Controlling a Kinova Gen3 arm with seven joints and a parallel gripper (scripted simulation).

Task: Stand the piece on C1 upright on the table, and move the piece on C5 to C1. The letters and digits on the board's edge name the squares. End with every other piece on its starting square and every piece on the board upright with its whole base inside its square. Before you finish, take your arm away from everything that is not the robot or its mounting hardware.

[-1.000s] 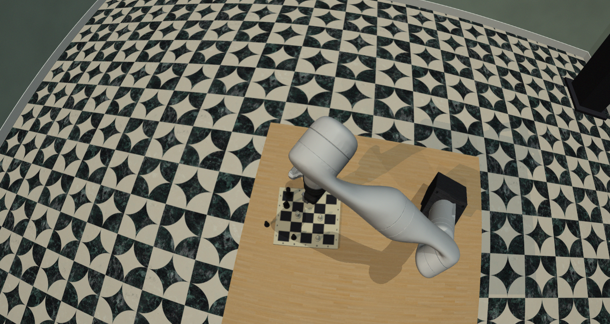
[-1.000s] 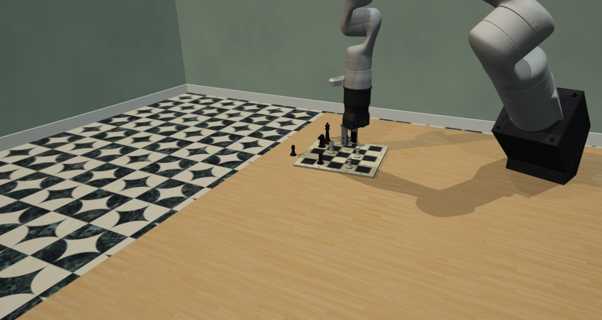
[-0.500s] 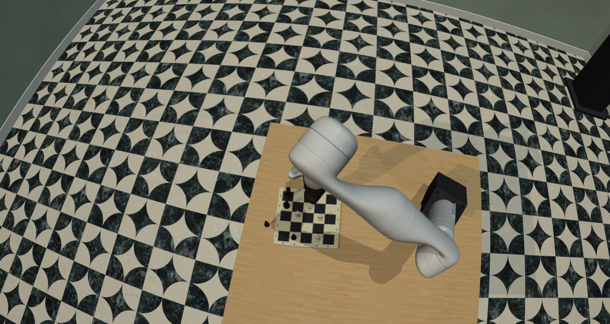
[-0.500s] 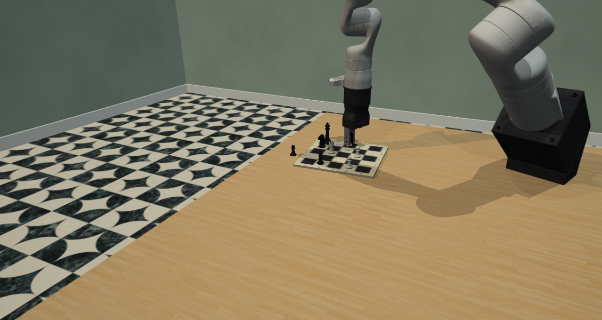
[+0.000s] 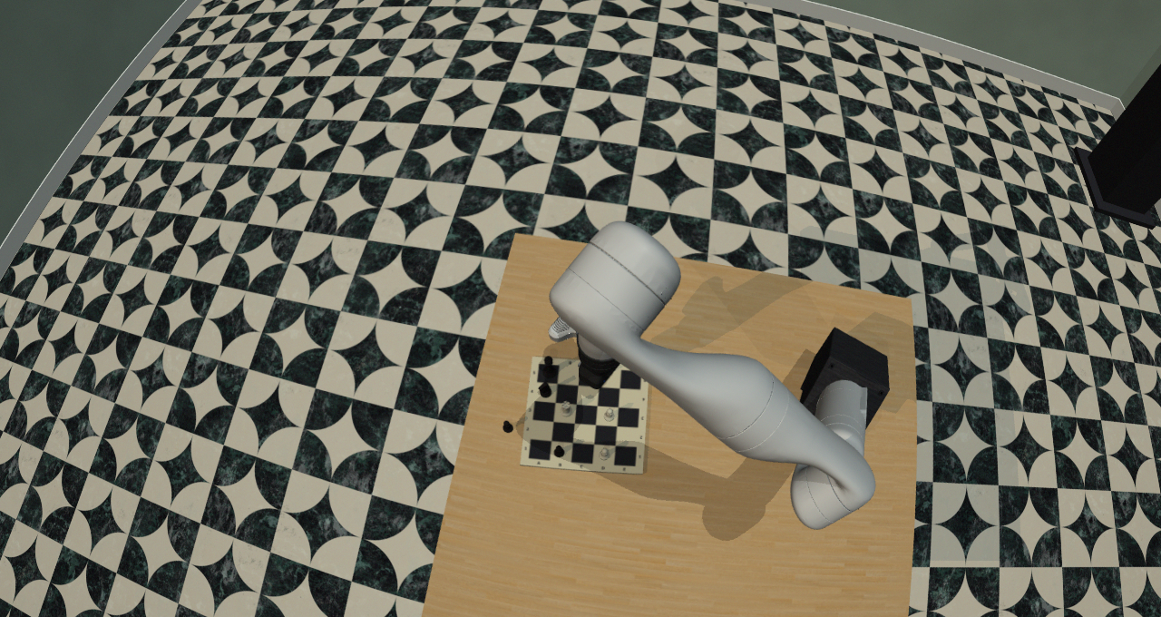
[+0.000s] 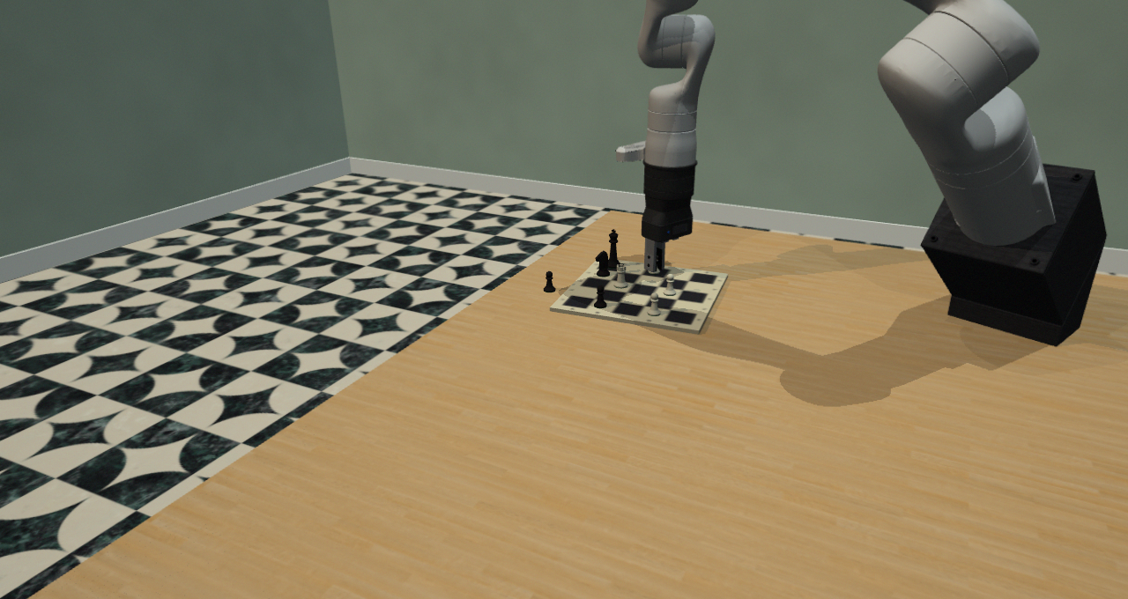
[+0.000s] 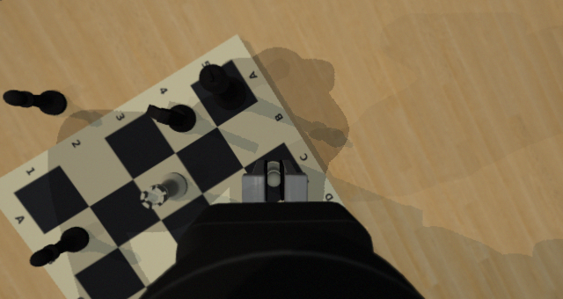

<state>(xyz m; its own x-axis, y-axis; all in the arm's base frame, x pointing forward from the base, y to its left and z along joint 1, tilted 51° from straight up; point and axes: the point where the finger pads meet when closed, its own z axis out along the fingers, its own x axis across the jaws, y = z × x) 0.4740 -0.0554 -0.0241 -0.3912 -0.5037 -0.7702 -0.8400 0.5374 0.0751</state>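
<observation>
My gripper is now 7 cm short of the black king and 1 cm below it. Also, from my hand: black knight (7 cm ahead, 5 cm to the left, 1 cm below); chessboard (1 cm behind, 7 cm to the left, 3 cm below).
</observation>
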